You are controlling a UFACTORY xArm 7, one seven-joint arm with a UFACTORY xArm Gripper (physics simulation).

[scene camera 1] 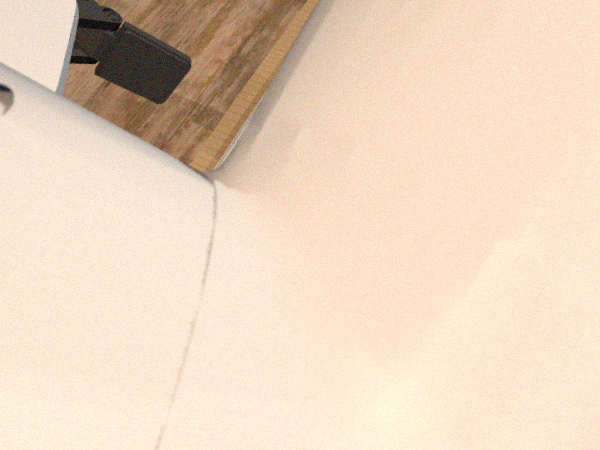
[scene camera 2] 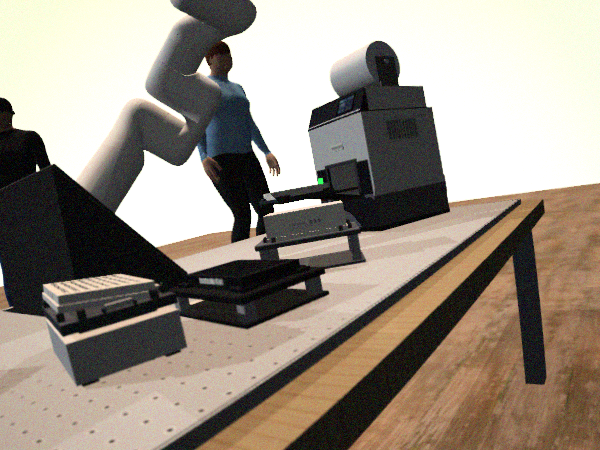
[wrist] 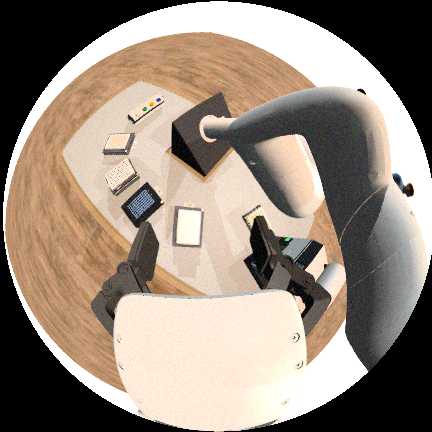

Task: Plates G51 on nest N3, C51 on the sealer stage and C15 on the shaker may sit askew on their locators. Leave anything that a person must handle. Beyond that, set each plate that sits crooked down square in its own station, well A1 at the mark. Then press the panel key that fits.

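Note:
My gripper (wrist: 201, 230) is open and empty, high above the table in the wrist view. One finger shows in scene camera 1; the arm hides the other. A white plate (scene camera 2: 100, 287) (wrist: 121, 175) sits on the shaker (scene camera 2: 125, 336); its edge seems slightly tilted against the shaker, but this is unsure. A dark plate (scene camera 2: 240, 272) (wrist: 142, 203), a white plate (scene camera 2: 306, 220) (wrist: 189, 227) and a beige plate (wrist: 119, 141) sit on separate nests. On the sealer stage, a pale plate (wrist: 254, 216) is partly hidden by a finger. The key panel (wrist: 146, 108) is at the far end. Labels and A1 marks are unreadable.
The sealer (scene camera 2: 400, 150) (wrist: 306, 254) with its film roll (scene camera 2: 355, 70) shows a green light. The dark wedge-shaped arm base (scene camera 2: 100, 240) (wrist: 200, 142) rises beside the stations. A person in blue (scene camera 2: 227, 120) stands behind the table; another in black (scene camera 2: 17, 150) stands at left.

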